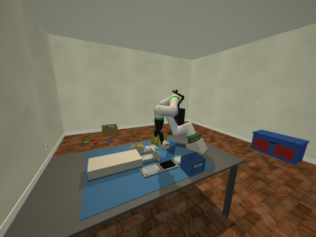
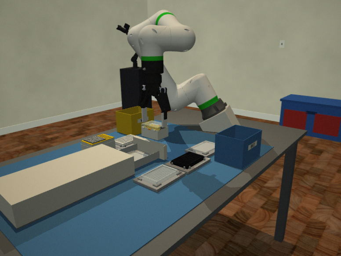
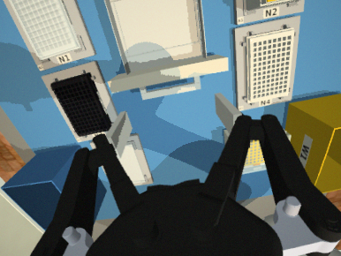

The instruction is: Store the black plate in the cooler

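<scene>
The black plate lies 4 cm ahead of my hand, 18 cm to the left of it and 14 cm below it. Also, from my hand: white plate: 4 cm behind, 19 cm to the right, 14 cm below; drawer: 15 cm ahead, 4 cm to the right, 13 cm below; pale lid: 14 cm behind, 20 cm to the left, 14 cm below.
</scene>
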